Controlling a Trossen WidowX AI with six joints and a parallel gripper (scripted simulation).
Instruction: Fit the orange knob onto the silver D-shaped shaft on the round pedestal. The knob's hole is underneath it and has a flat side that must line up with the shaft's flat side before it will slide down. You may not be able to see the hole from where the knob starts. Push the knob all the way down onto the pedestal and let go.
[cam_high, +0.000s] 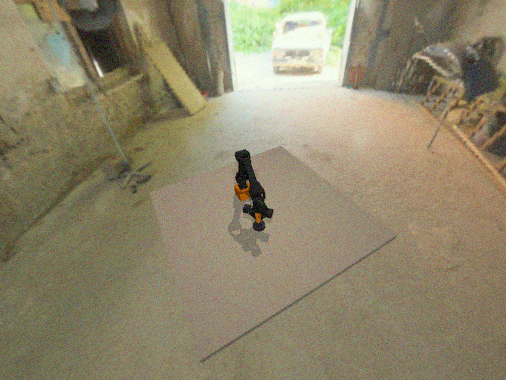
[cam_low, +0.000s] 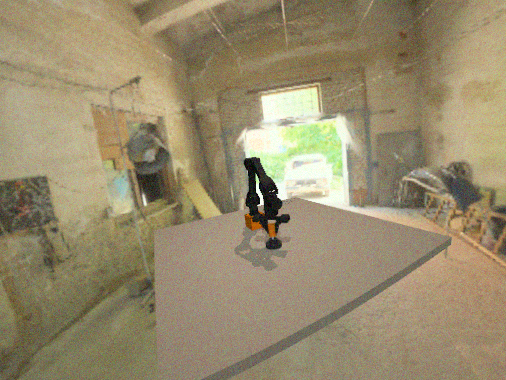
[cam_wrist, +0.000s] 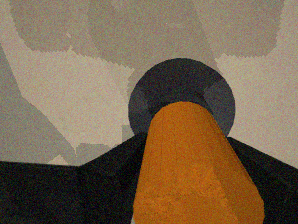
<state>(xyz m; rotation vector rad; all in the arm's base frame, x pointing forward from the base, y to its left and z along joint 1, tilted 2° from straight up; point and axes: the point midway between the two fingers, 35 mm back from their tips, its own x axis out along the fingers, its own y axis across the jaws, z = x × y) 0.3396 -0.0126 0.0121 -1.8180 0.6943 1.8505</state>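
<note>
Now: the orange knob 3 cm above my gripper tip. From my gripper tip the other things lie so: round black pedestal (4 cm below).
</note>
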